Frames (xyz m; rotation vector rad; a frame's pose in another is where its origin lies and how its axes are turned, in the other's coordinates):
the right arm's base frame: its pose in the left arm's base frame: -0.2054 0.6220 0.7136 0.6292 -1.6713 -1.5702
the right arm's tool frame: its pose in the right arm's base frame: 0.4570 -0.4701 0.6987 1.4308 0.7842 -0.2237
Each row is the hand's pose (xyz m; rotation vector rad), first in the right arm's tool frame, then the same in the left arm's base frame.
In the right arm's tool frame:
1: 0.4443 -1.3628 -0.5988 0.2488 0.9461 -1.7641
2: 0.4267 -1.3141 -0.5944 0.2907 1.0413 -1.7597
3: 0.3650 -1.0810 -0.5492 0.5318 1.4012 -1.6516
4: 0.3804 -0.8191 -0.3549 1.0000 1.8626 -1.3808
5: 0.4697 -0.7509 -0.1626 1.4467 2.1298 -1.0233
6: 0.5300 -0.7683 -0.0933 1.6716 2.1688 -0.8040
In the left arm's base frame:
1: 0.4126 0.4066 0.6550 2.2416 0.6482 0.4418
2: 0.3636 0.4237 0.6581 2.1903 0.6933 0.5349
3: 0.1236 0.4745 0.6621 1.9922 0.8012 0.9599
4: -0.1818 0.3941 0.5796 1.6447 0.9265 1.6098
5: -0.2966 0.2359 0.4728 1.2990 0.9538 2.1422
6: -0.2959 0.1509 0.4338 1.1511 0.9086 2.3952

